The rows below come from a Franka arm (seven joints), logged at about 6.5 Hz.
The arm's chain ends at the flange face. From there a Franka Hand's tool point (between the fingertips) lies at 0.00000 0.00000 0.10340 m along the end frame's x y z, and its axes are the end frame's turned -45 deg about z.
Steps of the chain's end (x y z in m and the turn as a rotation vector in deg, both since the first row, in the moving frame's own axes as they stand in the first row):
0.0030, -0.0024, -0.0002, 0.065, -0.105, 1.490
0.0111, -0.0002, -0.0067, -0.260, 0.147, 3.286
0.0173, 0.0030, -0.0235, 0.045, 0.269, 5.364
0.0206, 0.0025, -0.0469, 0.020, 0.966, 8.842
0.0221, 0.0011, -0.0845, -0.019, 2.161, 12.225
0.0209, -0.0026, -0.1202, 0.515, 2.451, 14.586
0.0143, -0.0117, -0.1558, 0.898, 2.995, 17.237
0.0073, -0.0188, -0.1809, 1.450, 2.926, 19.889
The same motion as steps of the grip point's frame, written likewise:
0.0038, 0.0002, -0.0002, 0.120, -0.028, 1.490
0.0078, 0.0082, -0.0067, -0.288, -0.080, 3.286
0.0105, 0.0147, -0.0235, -0.158, 0.222, 5.364
0.0140, 0.0176, -0.0469, -0.669, 0.697, 8.842
0.0173, 0.0195, -0.0846, -1.541, 1.515, 12.225
0.0200, 0.0159, -0.1203, -1.369, 2.097, 14.586
0.0229, 0.0052, -0.1560, -1.483, 2.753, 17.237
0.0236, -0.0053, -0.1811, -1.044, 3.094, 19.889

